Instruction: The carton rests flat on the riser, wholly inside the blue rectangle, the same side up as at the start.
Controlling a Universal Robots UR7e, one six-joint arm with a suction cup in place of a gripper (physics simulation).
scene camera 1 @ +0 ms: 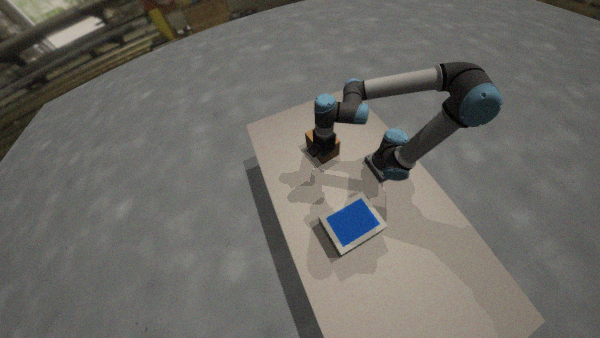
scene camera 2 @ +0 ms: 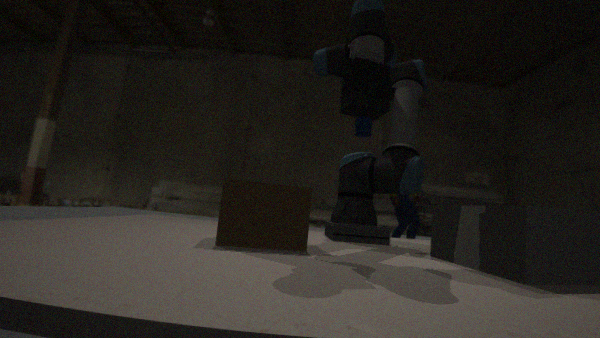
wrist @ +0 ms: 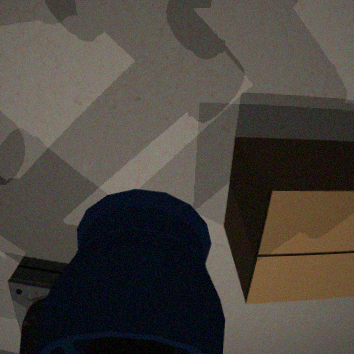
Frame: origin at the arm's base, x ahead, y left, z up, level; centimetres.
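Seen in the pictures: hand, its tool point: (scene camera 2: 363, 134) (wrist: 143, 246); arm's base, origin of its link: (scene camera 2: 353, 224).
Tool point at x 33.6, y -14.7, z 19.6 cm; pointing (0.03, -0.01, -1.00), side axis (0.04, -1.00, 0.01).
Pixels of each thing's top centre, then the offset from my tool point to it. Level surfaces: height alone.
- brown carton, centre of its top: (wrist: 349, 251) (scene camera 2: 266, 185) (scene camera 1: 322, 137) dx -11.7, dy -17.2, dz -11.6 cm
- light riser, centre of its top: (scene camera 2: 510, 209) (scene camera 1: 352, 221) dx +7.1, dy +31.2, dz -12.6 cm
- blue rectangle, centre of its top: (scene camera 1: 352, 221) dx +7.1, dy +31.2, dz -12.6 cm
- table, height of its surface: dz -24.6 cm
The brown carton (scene camera 1: 331, 156) (scene camera 2: 264, 217) (wrist: 310, 225) rests on the table; its top seam shows in the wrist view, where its right part is cut off. The light riser (scene camera 1: 362, 237) (scene camera 2: 500, 240) stands on the table apart from the carton, with the blue rectangle (scene camera 1: 353, 222) on its top uncovered. My gripper, a blue suction cup (scene camera 2: 363, 127) (wrist: 144, 215), is open and holds nothing. It hangs above carton height, right of the carton in scene camera 2 and left of it in the wrist view. In scene camera 1 the tool hides the cup and part of the carton.
The arm's base (scene camera 1: 392, 157) (scene camera 2: 355, 205) (wrist: 37, 285) stands on the table (scene camera 1: 400, 280) beside the space between carton and riser. The carton is near one end of the table. A person's legs (scene camera 2: 406, 215) show behind the arm in scene camera 2.
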